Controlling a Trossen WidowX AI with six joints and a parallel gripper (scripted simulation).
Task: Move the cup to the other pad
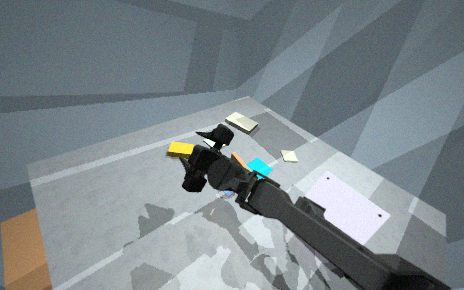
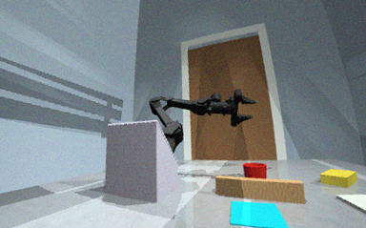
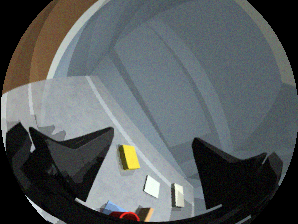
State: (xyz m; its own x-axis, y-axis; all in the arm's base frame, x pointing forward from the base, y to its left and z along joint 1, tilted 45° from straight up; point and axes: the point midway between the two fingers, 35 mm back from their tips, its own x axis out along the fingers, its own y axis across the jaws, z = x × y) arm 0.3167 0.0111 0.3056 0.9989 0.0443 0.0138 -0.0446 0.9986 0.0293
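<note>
The red cup lies 60 mm behind my gripper tip, 180 mm to the right of it and 250 mm below it. The rest, counted from my gripper tip: blue patch: 60 mm behind, 180 mm to the right, 300 mm below; then yellow block: 230 mm ahead, 130 mm to the right, 280 mm below; then wooden block: 80 mm behind, 270 mm to the right, 280 mm below.
</note>
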